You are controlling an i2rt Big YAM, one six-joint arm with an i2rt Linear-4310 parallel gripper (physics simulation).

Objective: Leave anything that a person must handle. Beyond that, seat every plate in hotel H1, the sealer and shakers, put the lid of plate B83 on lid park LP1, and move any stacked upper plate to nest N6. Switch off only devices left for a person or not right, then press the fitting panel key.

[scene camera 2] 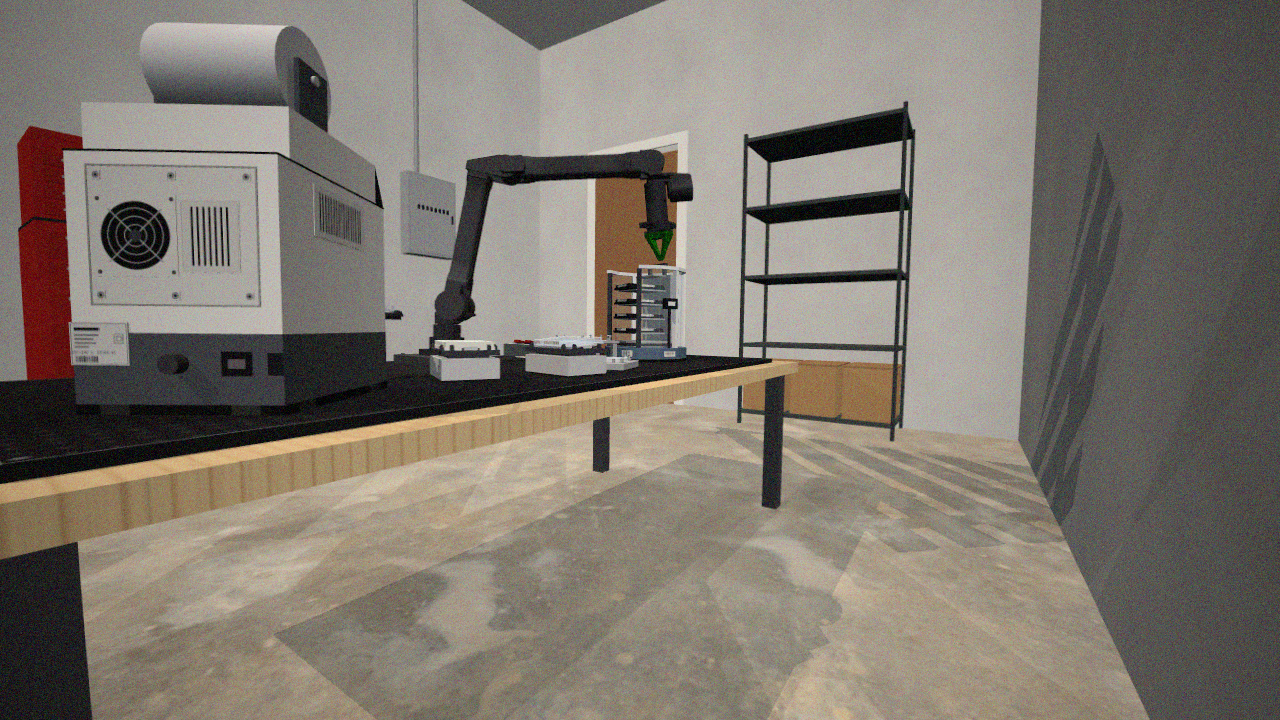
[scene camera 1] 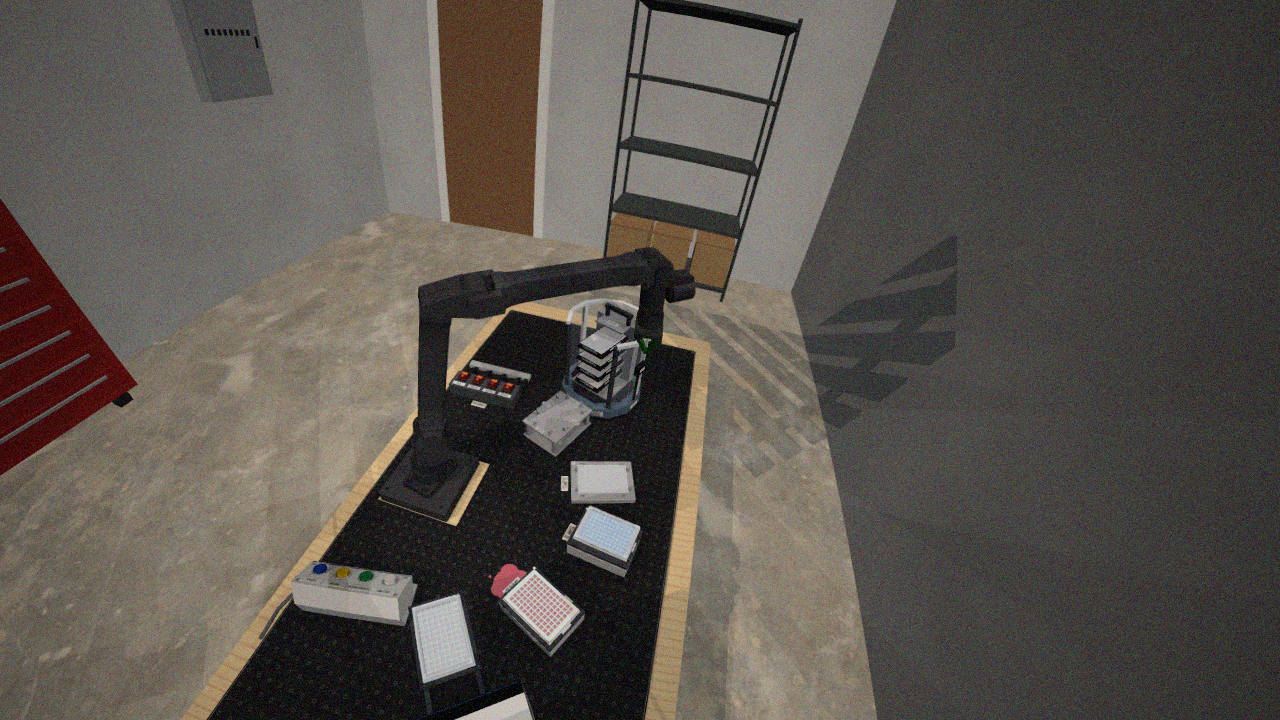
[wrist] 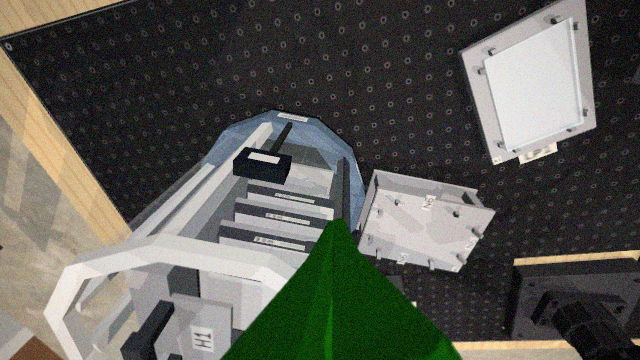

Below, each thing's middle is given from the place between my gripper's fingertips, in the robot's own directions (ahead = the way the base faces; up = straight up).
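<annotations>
Lid park LP1 [scene camera 1: 576, 498]: 27 cm below my hand, 23 cm to the right of it. Plate hotel H1 [scene camera 2: 659, 322]: 13 cm below my hand, 10 cm to the left of it and 14 cm behind it.
</annotations>
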